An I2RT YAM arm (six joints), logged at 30 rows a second.
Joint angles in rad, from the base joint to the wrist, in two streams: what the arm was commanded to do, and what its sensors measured. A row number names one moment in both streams.
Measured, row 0: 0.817 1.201 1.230 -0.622 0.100 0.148
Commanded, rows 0 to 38: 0.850 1.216 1.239 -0.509 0.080 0.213; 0.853 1.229 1.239 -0.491 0.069 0.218; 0.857 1.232 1.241 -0.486 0.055 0.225; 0.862 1.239 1.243 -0.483 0.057 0.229; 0.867 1.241 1.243 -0.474 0.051 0.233; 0.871 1.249 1.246 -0.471 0.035 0.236; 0.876 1.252 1.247 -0.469 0.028 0.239; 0.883 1.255 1.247 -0.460 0.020 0.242; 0.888 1.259 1.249 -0.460 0.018 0.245; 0.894 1.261 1.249 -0.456 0.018 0.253; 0.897 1.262 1.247 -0.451 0.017 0.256; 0.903 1.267 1.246 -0.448 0.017 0.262; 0.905 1.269 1.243 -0.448 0.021 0.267; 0.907 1.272 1.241 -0.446 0.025 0.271; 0.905 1.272 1.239 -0.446 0.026 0.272; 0.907 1.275 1.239 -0.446 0.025 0.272; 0.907 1.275 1.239 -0.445 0.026 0.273; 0.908 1.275 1.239 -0.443 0.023 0.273; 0.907 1.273 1.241 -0.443 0.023 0.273; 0.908 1.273 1.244 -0.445 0.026 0.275; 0.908 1.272 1.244 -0.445 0.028 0.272; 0.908 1.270 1.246 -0.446 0.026 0.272; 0.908 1.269 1.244 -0.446 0.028 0.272; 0.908 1.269 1.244 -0.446 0.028 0.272; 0.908 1.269 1.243 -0.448 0.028 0.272; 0.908 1.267 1.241 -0.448 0.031 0.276; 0.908 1.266 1.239 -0.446 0.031 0.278; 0.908 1.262 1.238 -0.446 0.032 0.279; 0.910 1.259 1.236 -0.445 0.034 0.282; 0.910 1.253 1.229 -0.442 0.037 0.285; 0.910 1.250 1.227 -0.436 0.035 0.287; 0.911 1.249 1.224 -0.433 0.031 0.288; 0.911 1.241 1.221 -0.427 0.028 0.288; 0.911 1.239 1.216 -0.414 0.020 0.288; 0.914 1.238 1.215 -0.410 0.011 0.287; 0.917 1.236 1.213 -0.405 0.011 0.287; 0.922 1.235 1.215 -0.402 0.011 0.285; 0.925 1.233 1.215 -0.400 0.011 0.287; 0.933 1.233 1.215 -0.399 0.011 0.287
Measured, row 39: 0.914 1.266 1.211 -0.455 0.018 0.279
